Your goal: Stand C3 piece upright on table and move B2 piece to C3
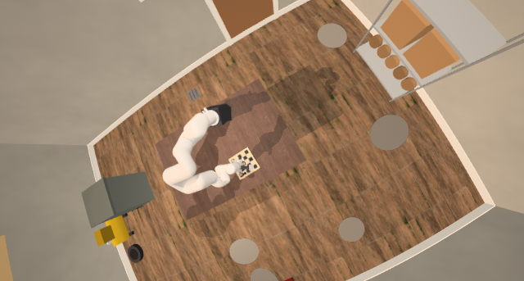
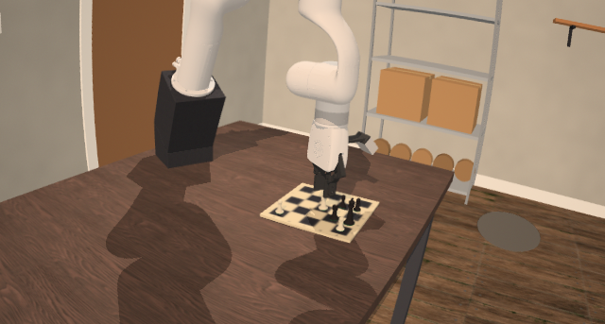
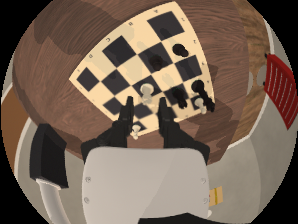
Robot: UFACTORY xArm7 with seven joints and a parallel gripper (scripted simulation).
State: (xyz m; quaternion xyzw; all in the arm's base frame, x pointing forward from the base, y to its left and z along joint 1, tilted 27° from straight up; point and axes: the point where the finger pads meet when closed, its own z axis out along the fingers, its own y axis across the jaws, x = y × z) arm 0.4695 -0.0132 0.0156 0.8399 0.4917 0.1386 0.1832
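The chessboard lies 60 mm below my hand.
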